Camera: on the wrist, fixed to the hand. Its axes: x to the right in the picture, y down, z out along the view.
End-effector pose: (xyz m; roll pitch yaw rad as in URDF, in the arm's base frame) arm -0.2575 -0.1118 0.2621 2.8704 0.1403 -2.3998
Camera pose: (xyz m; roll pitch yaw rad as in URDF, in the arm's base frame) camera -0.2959 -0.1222 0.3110 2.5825 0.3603 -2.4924
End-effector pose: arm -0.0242 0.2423 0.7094 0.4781 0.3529 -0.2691
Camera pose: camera 0.0056 0.2857 0.6747 0.1925 0.1306 -0.3556
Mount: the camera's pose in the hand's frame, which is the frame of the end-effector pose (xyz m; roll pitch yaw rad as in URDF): 0.0281 0.0319 -0.0465 -0.2678 -0.2362 0.0255
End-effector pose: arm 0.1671 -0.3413 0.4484 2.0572 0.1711 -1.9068
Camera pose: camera 0.1799 -0.3841 0.4928 1.7441 0.2544 -2.1345
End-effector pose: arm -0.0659 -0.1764 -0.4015 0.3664 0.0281 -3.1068
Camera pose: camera -0.0915 -0.2238 -0.4343 0.1070 -0.2013 3.1144
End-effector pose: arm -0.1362 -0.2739 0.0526 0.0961 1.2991 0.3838
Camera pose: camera -0.1814 -0.2531 0.0139 -0.1644 1.0616 0.3884
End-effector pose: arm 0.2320 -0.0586 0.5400 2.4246 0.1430 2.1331
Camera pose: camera 0.2074 -0.0318 0.5914 2.1196 0.3015 1.9515
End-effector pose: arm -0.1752 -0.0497 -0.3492 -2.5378 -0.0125 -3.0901
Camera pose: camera -0.2057 0.0015 -0.3287 -2.7920 0.1958 -2.9752
